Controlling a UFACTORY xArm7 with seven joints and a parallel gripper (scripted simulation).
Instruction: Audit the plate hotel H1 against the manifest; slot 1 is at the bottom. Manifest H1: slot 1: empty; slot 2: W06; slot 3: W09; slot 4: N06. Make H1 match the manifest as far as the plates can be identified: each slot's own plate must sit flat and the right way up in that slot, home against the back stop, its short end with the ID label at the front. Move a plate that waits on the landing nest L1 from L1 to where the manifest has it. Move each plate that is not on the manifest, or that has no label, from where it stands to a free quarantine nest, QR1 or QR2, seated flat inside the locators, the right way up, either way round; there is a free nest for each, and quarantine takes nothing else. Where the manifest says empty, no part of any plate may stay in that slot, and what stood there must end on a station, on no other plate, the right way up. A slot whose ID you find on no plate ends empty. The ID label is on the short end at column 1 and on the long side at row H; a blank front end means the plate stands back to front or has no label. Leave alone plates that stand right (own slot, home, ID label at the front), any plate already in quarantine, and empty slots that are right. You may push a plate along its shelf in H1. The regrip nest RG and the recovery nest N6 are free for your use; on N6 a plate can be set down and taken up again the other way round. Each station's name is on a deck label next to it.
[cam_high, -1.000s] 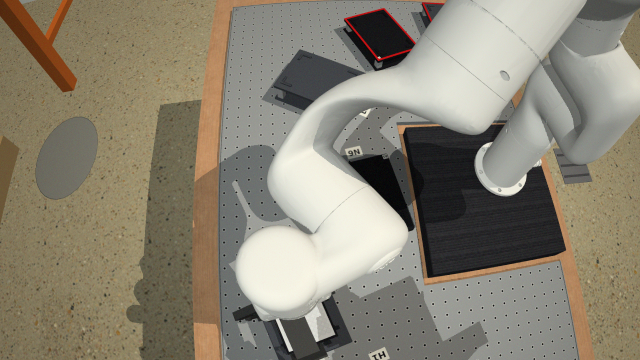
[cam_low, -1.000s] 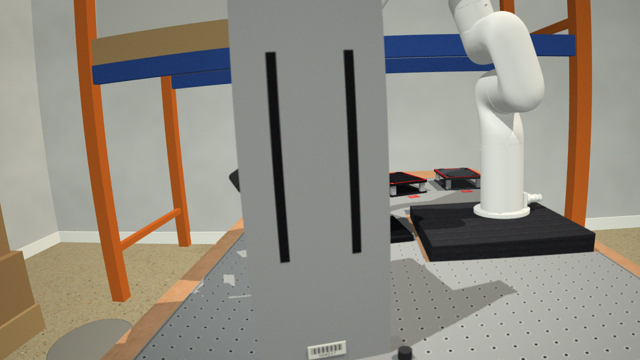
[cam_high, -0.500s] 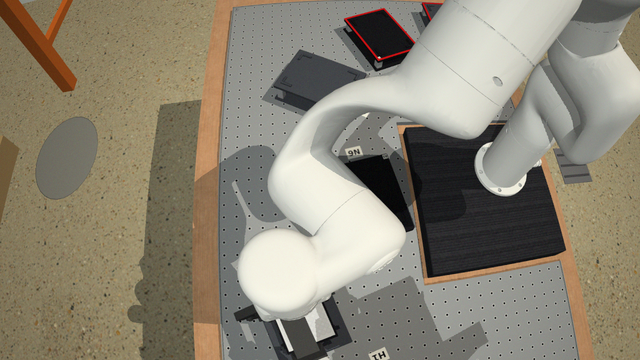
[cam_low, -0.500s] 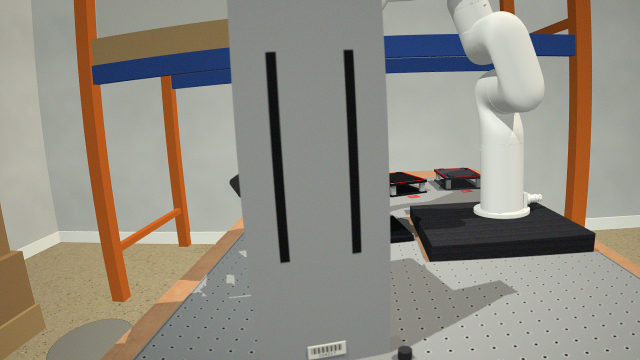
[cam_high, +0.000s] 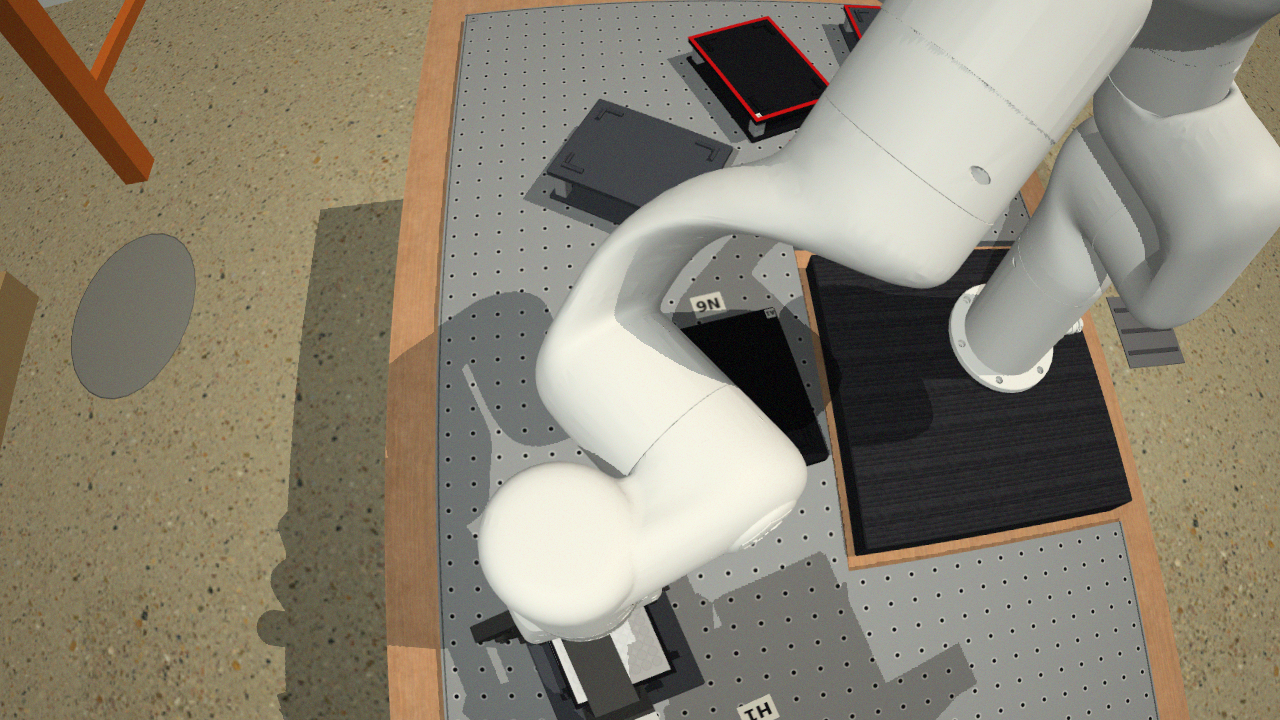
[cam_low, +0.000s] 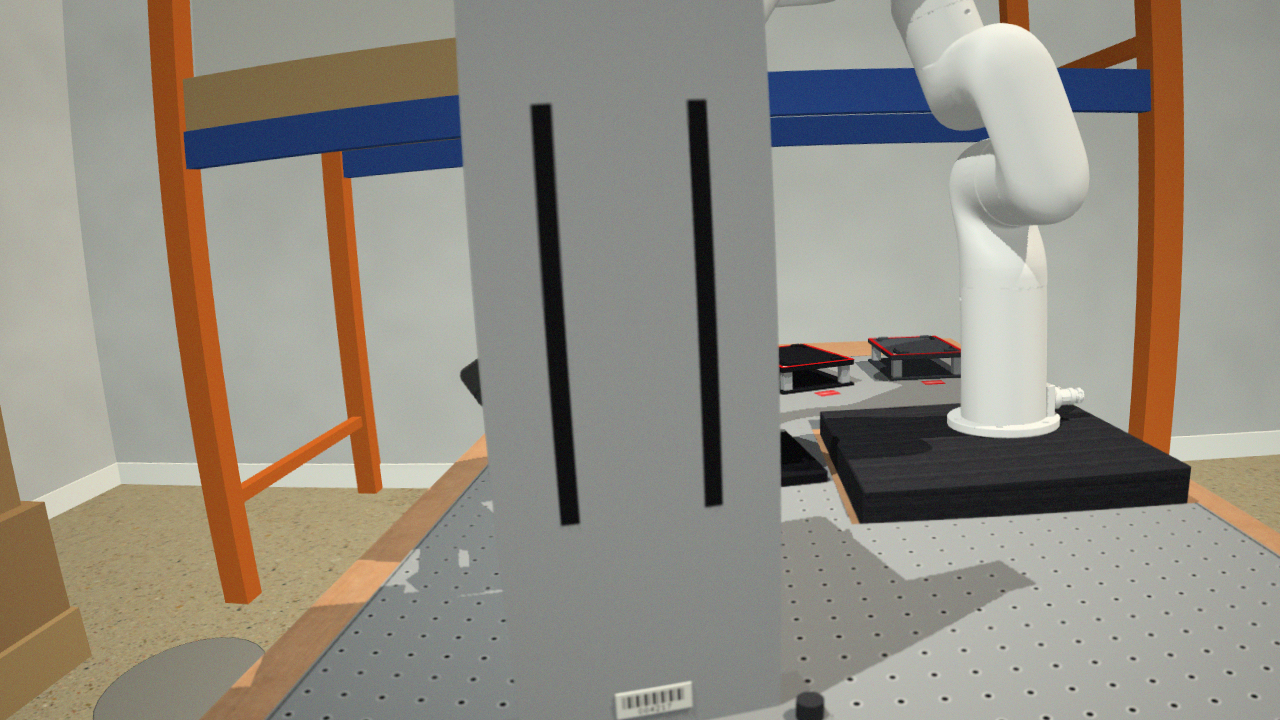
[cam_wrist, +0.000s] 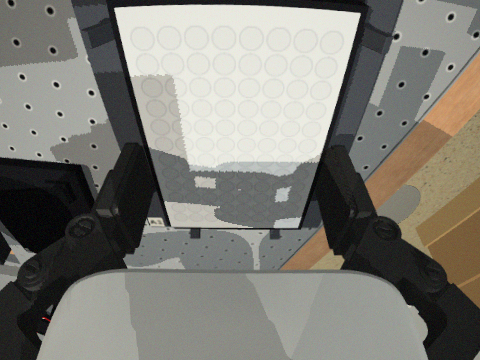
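The white well plate lies 1 cm to the left of my hand and 1 cm below it. From my hand the other things lie so: recovery nest N6: 17 cm behind, 18 cm to the right, 7 cm below; H1 deck label: 12 cm behind, 12 cm to the left, 8 cm below; regrip nest RG: 1 cm to the left, 2 cm below.
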